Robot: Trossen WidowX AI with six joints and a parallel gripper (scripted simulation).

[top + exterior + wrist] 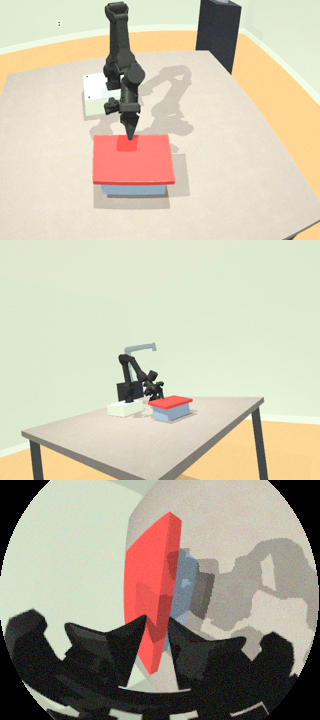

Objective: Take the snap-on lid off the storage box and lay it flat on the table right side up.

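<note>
The red lid lies 80 mm ahead of my gripper tip and 20 mm to the right of it. The rest, counted from my gripper tip: storage box (70 mm ahead, 50 mm below, 20 mm to the right).
</note>
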